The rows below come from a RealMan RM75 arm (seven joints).
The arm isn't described. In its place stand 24 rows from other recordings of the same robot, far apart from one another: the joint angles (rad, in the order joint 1, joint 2, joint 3, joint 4, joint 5, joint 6, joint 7), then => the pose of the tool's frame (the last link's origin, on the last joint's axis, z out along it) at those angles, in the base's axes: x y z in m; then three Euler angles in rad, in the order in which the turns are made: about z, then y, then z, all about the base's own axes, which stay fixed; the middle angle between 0 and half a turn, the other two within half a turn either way.
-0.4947, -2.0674, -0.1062, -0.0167, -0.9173, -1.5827, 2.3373 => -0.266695, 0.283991, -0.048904, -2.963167, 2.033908, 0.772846
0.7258, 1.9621, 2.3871, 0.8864, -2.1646, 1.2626, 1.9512 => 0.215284, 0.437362, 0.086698, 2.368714, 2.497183, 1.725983
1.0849, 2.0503, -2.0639, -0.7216, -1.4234, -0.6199, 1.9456 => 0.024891, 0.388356, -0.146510, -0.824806, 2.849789, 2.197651
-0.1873, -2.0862, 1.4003, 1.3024, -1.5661, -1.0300, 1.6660 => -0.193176, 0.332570, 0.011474, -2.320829, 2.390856, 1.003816
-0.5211, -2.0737, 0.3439, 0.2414, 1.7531, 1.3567, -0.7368 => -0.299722, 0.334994, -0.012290, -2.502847, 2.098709, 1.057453
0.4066, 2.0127, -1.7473, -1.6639, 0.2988, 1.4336, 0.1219 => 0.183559, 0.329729, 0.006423, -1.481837, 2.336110, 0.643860
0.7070, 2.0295, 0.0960, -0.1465, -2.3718, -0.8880, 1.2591 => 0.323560, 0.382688, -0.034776, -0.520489, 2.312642, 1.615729
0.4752, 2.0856, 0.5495, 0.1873, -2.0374, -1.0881, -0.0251 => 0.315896, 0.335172, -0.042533, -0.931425, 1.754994, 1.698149
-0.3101, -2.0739, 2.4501, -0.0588, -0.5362, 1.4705, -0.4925 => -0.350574, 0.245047, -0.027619, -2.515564, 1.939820, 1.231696
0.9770, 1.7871, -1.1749, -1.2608, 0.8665, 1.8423, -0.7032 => 0.072143, 0.403690, 0.111863, -2.148632, 2.791629, 0.594105
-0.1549, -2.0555, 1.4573, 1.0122, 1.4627, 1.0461, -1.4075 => -0.260796, 0.302685, -0.027378, -2.509945, 2.490967, 1.064567
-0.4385, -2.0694, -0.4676, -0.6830, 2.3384, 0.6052, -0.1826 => -0.221465, 0.287139, -0.160330, -2.592748, 2.306226, 1.236511
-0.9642, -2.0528, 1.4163, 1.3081, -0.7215, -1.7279, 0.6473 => -0.051364, 0.365107, -0.009885, -0.541066, 2.768365, 2.892863
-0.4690, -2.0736, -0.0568, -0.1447, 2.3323, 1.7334, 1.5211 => -0.233161, 0.241150, -0.068385, -0.887455, 1.992142, 0.495756
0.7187, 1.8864, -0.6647, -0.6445, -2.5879, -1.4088, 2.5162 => 0.309363, 0.384410, 0.069351, -0.862795, 2.766436, 0.867471
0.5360, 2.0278, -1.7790, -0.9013, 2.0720, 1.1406, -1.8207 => 0.113305, 0.325102, -0.071953, -0.081384, 2.455745, 2.951800
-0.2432, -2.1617, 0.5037, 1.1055, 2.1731, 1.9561, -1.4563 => -0.302933, 0.226794, 0.053846, -2.871224, 2.666250, 0.789445
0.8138, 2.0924, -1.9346, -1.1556, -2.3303, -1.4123, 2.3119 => 0.116406, 0.305838, -0.115542, 3.050891, 2.650671, -0.109961
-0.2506, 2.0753, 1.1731, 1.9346, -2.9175, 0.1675, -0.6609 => 0.142567, 0.282353, 0.048066, -1.414582, 1.839797, 1.718606
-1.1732, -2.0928, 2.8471, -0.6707, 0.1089, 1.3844, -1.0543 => -0.206905, 0.426996, 0.003556, -1.500653, 2.797066, 1.709454
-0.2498, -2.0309, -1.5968, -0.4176, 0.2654, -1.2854, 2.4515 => -0.305583, 0.309507, 0.021892, -2.643368, 1.721946, 1.110531
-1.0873, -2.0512, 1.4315, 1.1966, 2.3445, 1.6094, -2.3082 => -0.010332, 0.377505, -0.027085, -0.415427, 2.848804, 2.768672
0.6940, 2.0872, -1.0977, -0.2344, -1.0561, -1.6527, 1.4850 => 0.164928, 0.344171, -0.024227, 0.391223, 1.976244, 2.772184
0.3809, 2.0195, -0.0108, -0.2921, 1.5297, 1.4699, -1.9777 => 0.365066, 0.301068, 0.087223, -0.255885, 1.636601, 1.862927
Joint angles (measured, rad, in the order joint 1, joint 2, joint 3, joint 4, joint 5, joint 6, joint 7), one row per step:
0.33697, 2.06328, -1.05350, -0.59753, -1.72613, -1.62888, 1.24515
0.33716, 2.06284, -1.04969, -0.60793, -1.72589, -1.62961, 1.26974
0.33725, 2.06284, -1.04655, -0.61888, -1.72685, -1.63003, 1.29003
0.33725, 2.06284, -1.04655, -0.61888, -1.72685, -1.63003, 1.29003
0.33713, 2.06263, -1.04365, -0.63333, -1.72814, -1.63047, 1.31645
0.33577, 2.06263, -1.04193, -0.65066, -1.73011, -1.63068, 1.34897
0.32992, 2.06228, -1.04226, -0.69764, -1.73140, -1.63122, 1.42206
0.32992, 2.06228, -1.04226, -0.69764, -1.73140, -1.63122, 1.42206
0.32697, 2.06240, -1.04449, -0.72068, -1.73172, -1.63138, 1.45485
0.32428, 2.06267, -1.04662, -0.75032, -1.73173, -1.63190, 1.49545
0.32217, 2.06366, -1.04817, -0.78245, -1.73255, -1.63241, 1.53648
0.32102, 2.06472, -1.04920, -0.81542, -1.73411, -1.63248, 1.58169
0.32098, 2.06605, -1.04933, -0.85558, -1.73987, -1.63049, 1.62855
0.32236, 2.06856, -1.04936, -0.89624, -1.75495, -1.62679, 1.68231
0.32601, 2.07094, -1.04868, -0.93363, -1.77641, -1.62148, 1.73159
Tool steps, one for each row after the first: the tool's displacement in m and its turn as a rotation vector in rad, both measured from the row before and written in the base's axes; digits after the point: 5 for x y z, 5 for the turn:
-0.00081, 0.00177, 0.00199, -0.00355, 0.00268, -0.01406
-0.00085, 0.00162, 0.00173, -0.00236, 0.00081, -0.00980
0.00000, 0.00000, 0.00000, 0.00000, 0.00000, 0.00000
-0.00106, 0.00196, 0.00220, -0.00380, 0.00038, -0.01237
-0.00106, 0.00179, 0.00229, -0.00649, -0.00013, -0.01611
-0.00297, 0.00399, 0.00596, -0.01122, -0.00199, -0.03142
0.00000, 0.00000, 0.00000, 0.00000, 0.00000, 0.00000
-0.00173, 0.00167, 0.00256, -0.00540, -0.00166, -0.01209
-0.00267, 0.00240, 0.00340, -0.00545, -0.00159, -0.01337
-0.00327, 0.00264, 0.00351, -0.00434, -0.00211, -0.01157
-0.00362, 0.00288, 0.00363, -0.00532, -0.00203, -0.01410
-0.00433, 0.00377, 0.00433, -0.00180, -0.00801, -0.01061
-0.00407, 0.00358, 0.00340, -0.00739, -0.01418, -0.01641
-0.00351, 0.00366, 0.00279, -0.00673, -0.02024, -0.01503

